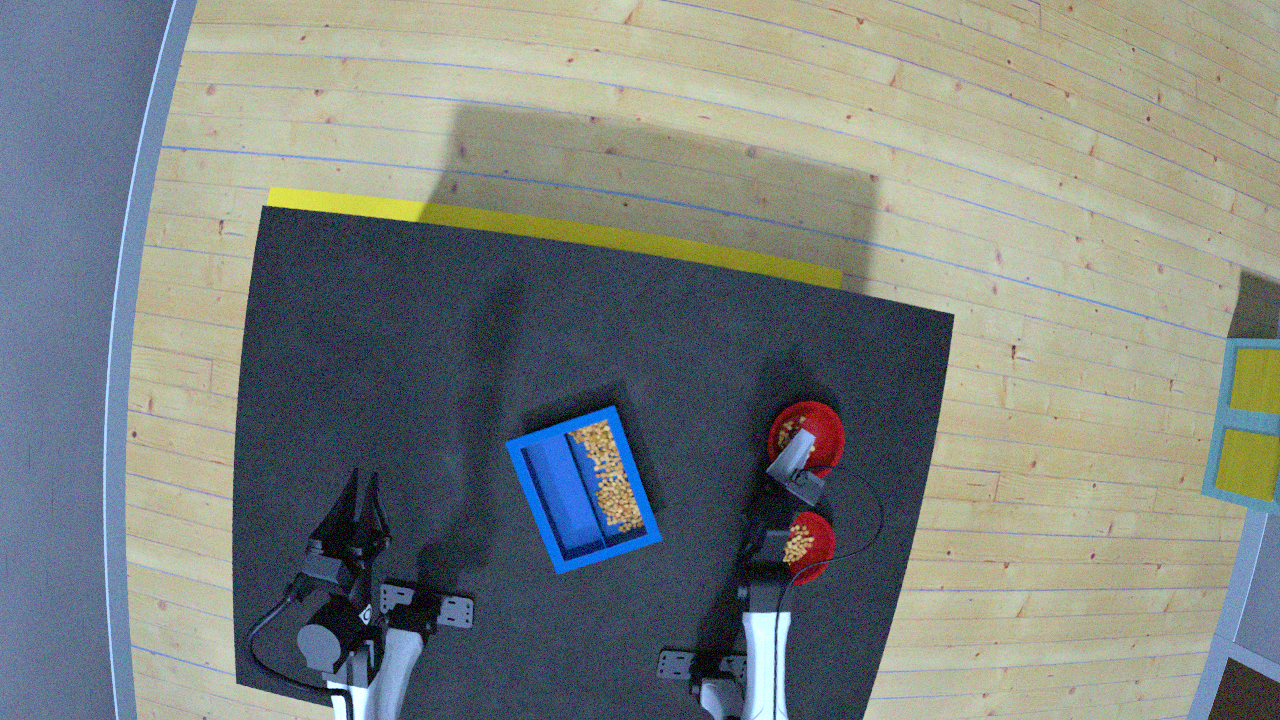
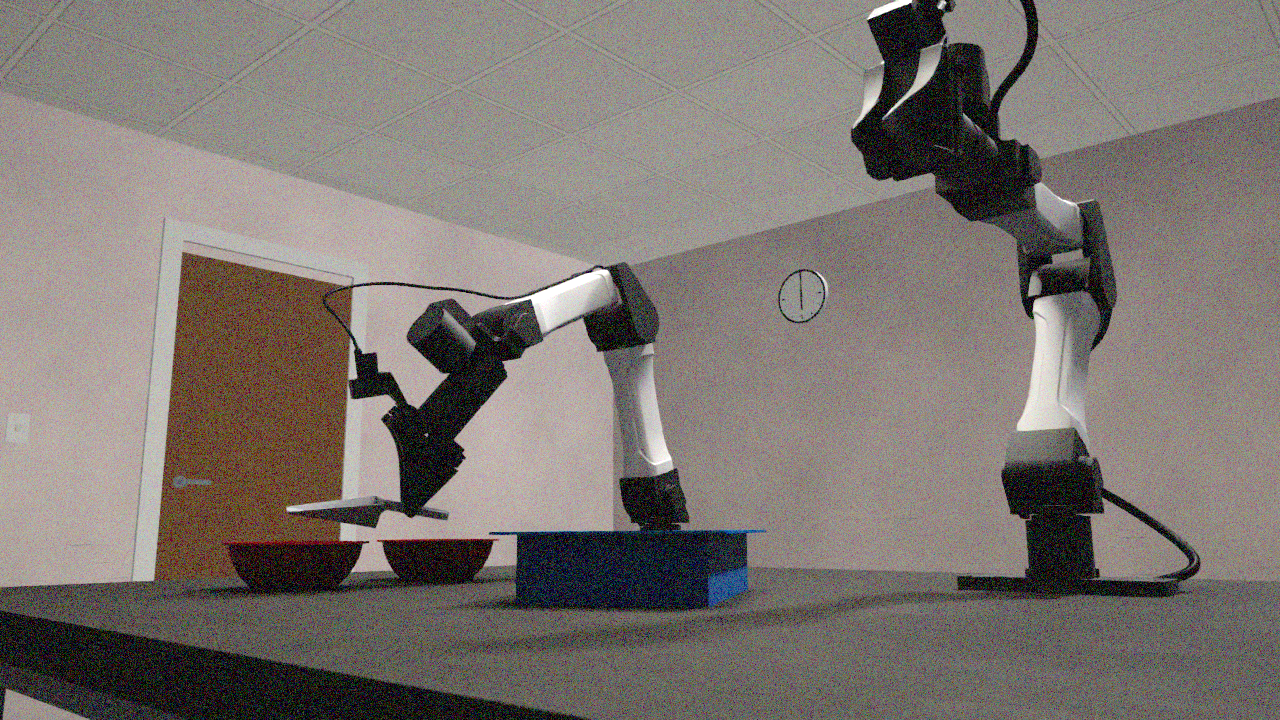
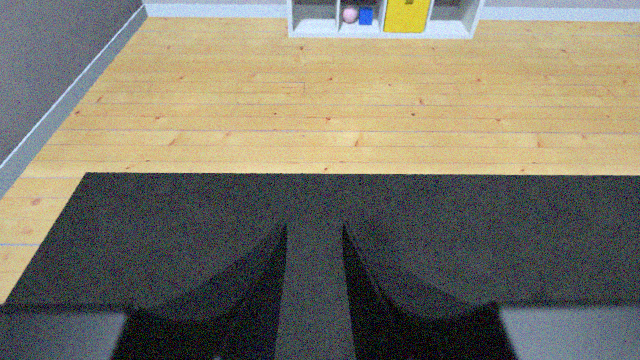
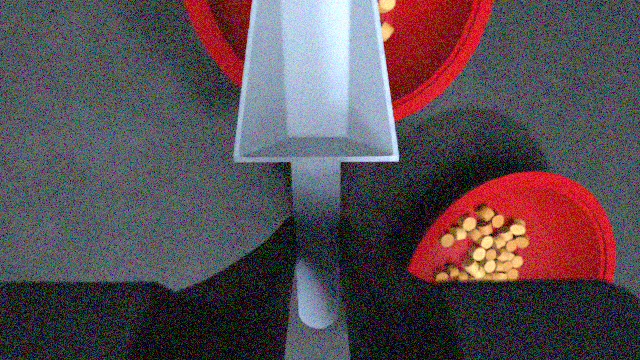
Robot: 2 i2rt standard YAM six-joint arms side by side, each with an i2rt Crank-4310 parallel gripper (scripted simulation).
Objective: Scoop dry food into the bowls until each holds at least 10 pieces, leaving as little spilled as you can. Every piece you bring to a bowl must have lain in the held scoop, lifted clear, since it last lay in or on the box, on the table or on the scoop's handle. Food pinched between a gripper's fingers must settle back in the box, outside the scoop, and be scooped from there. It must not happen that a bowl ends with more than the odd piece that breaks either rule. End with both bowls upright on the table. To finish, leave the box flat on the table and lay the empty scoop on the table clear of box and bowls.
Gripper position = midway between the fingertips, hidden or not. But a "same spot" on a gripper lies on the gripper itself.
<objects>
My left gripper shows in image 1 point(365, 469), in image 2 and in image 3; in image 4 it is out of frame. The same spot on my left gripper: point(image 3: 389, 305) is point(image 2: 879, 97).
</objects>
